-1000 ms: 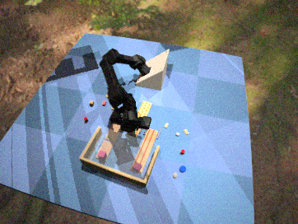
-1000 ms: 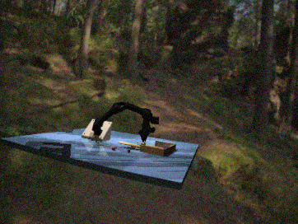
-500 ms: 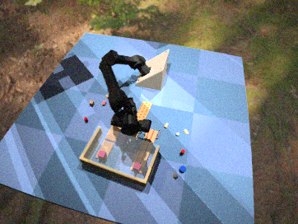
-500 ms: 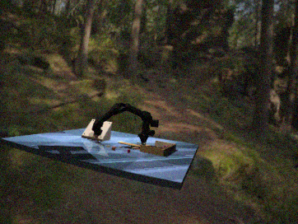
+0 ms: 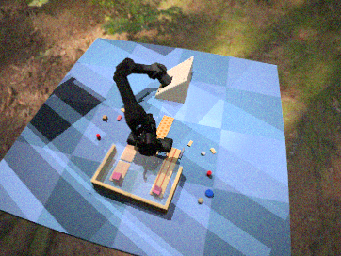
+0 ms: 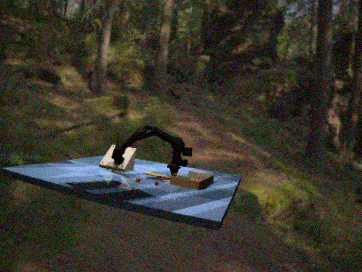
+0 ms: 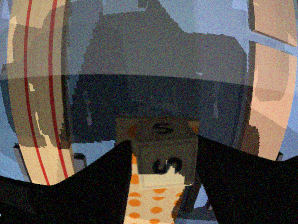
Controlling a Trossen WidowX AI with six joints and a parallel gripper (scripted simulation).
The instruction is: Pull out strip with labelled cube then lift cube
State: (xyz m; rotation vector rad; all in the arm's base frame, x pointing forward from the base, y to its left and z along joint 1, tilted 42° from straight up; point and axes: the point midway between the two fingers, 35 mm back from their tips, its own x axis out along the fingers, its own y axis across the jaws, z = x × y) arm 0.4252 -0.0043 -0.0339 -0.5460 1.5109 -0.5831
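Now: gripper tip 11 cm past the dotted strip, 2 cm to the right of it and 1 cm above it. The rest, counted from my gripper tip: blue block (13 cm ahead, 28 cm to the left, 1 cm below).
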